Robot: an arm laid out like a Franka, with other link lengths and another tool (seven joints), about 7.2 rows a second.
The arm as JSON. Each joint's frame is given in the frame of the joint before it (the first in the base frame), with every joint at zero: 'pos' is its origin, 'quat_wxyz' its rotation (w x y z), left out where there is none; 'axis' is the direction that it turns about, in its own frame. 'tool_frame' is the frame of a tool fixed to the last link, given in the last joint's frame.
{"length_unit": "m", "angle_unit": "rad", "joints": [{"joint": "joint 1", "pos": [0.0, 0.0, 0.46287], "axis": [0.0, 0.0, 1.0]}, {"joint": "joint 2", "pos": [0.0, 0.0, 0.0], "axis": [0.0, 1.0, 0.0]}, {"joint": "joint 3", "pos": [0.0, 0.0, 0.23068], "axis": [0.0, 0.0, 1.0]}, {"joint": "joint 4", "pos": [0.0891, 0.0, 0.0], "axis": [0.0, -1.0, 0.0]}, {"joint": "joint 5", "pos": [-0.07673, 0.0, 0.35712], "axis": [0.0, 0.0, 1.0]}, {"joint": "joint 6", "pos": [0.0, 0.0, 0.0], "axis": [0.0, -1.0, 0.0]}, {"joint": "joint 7", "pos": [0.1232, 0.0, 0.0], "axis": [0.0, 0.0, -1.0]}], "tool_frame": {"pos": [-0.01, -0.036, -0.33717], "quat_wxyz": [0.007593, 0.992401, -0.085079, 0.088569]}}
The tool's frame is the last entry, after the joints.
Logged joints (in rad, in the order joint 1, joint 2, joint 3, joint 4, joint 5, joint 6, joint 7), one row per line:
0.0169, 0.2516, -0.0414, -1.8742, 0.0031, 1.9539, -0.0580
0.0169, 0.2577, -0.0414, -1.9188, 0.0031, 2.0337, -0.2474
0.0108, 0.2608, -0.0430, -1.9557, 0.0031, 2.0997, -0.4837
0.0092, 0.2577, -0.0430, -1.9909, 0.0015, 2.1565, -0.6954
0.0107, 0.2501, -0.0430, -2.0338, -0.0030, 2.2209, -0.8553
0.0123, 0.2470, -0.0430, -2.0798, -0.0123, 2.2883, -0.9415
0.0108, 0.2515, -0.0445, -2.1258, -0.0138, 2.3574, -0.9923
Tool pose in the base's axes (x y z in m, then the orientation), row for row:
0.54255, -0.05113, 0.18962, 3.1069, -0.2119, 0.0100
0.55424, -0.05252, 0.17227, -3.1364, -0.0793, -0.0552
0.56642, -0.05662, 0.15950, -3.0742, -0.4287, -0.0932
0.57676, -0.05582, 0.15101, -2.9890, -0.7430, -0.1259
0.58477, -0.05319, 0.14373, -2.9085, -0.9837, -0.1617
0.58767, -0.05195, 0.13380, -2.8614, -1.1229, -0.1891
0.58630, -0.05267, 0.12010, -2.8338, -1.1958, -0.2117
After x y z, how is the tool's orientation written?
As a rotation vector, in radians.
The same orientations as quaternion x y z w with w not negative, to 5 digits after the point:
0.99758, -0.06804, 0.00321, 0.01373
-0.99952, -0.02527, -0.01759, 0.00185
-0.98981, -0.13803, -0.03001, 0.01812
-0.96923, -0.24093, -0.04083, 0.02952
-0.94545, -0.31976, -0.05256, 0.03349
-0.92868, -0.36444, -0.06137, 0.03096
-0.91876, -0.38770, -0.06864, 0.02927

